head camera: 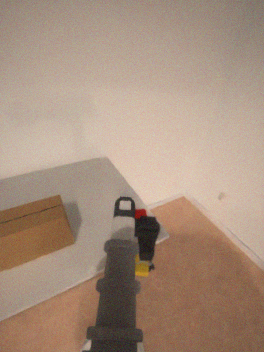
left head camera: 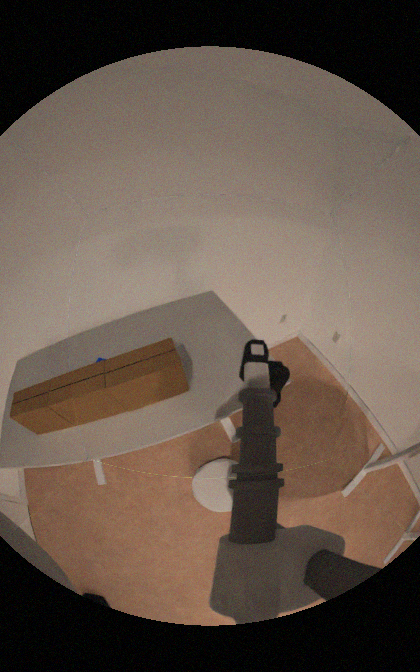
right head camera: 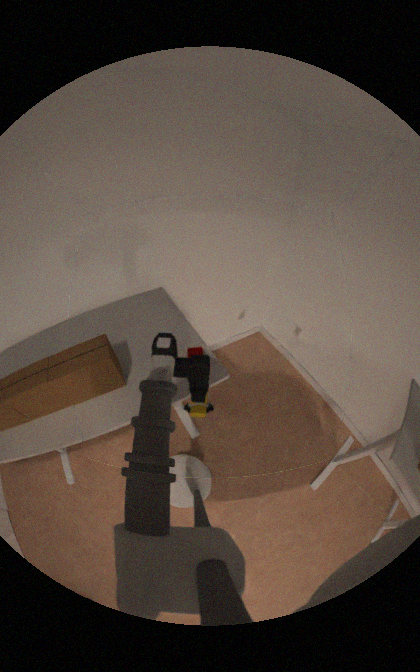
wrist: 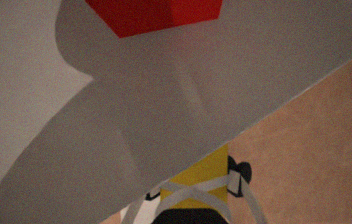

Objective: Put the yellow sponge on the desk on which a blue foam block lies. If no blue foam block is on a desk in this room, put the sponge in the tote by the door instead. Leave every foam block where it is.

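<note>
The yellow sponge (head camera: pixel 142 267) (right head camera: pixel 198 413) (wrist: pixel 200 172) is between the fingers of my gripper (right head camera: pixel 198 407) (wrist: pixel 193 170), which is shut on it. The gripper is at the front edge of a grey desk (head camera: pixel 92 185) (left head camera: pixel 200 320) (right head camera: pixel 150 310) (wrist: pixel 150 110), near its right corner. In the wrist view the desk edge hides the sponge's far end. A red foam block (head camera: pixel 140 213) (right head camera: pixel 195 351) (wrist: pixel 155 15) lies on this desk near that corner. A small blue thing (left head camera: pixel 100 360) shows behind the box on the desk; most of it is hidden. The tote does not show.
A long brown cardboard box (head camera: pixel 37 237) (left head camera: pixel 115 395) (right head camera: pixel 65 387) lies on the desk. Walls stand behind and right of it. A round white disc (left head camera: pixel 214 485) (right head camera: pixel 195 480) is on the floor below my arm. White legs (left head camera: pixel 362 470) (right head camera: pixel 332 462) of other furniture stand at the right.
</note>
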